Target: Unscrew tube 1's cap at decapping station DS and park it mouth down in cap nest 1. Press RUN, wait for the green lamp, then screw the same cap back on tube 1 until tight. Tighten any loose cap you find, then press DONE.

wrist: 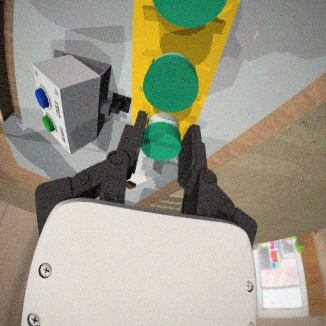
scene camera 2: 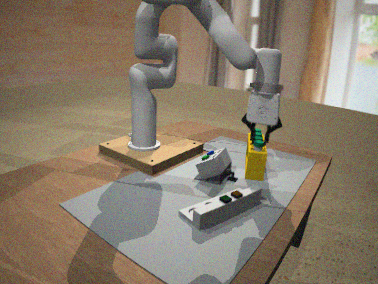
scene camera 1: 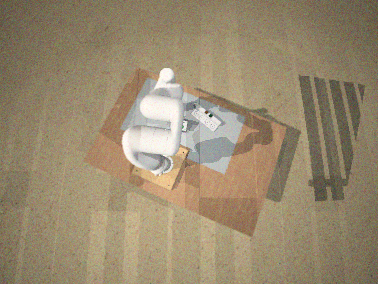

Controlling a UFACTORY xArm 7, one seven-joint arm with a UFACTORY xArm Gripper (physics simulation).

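Frame: origin at the arm's base, x ahead, y left, z up, level; metres.
Where they show: gripper, fingertip midpoint: [wrist: 164, 130] [scene camera 2: 258, 143]; arm's base at its link origin: [scene camera 2: 144, 145].
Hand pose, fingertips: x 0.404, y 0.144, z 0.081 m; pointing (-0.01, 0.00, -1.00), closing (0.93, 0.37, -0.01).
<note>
Each offset is from my fingertips to the top centre of the thing. "spot": to the spot under its first point. Level surfaces: height alone.
My gripper [scene camera 2: 259, 142] [wrist: 164, 130] is shut on the green cap {dy -0.011, dx +0.004, dz +0.011 m} [wrist: 161, 142] of the tube at one end of the yellow rack {dy +0.058, dx -0.033, dz -0.011 m} [scene camera 2: 255, 166] [wrist: 144, 45]. A finger lies against each side of the cap, and pale tube shows beside it in the wrist view. More green caps stand behind it, including a wide one {dy +0.035, dx -0.021, dz +0.007 m} [wrist: 171, 83]. The tube numbers cannot be read. A grey control box {dy -0.103, dx -0.102, dz -0.030 m} [scene camera 2: 215, 164] [wrist: 77, 107] carries a blue button {dy -0.087, dx -0.129, dz -0.039 m} [scene camera 2: 210, 153] [wrist: 42, 98] and a green button {dy -0.131, dx -0.117, dz -0.039 m} [scene camera 2: 205, 157] [wrist: 48, 123]. The long white block {dy -0.255, dx +0.035, dz -0.060 m} [scene camera 1: 204, 120] [scene camera 2: 222, 214] has round spots and two dark squares.
The wooden base board [scene camera 1: 172, 175] [scene camera 2: 175, 159] carries the arm. A small black fixture {spot: dy -0.089, dx -0.036, dz -0.102 m} [scene camera 2: 232, 176] [wrist: 120, 103] lies between box and rack. All these stand on the table {dz -0.116 m} [scene camera 1: 235, 200], most on a grey mat {dz -0.113 m} [scene camera 1: 220, 162]. In scene camera 1, the arm hides the rack.
</note>
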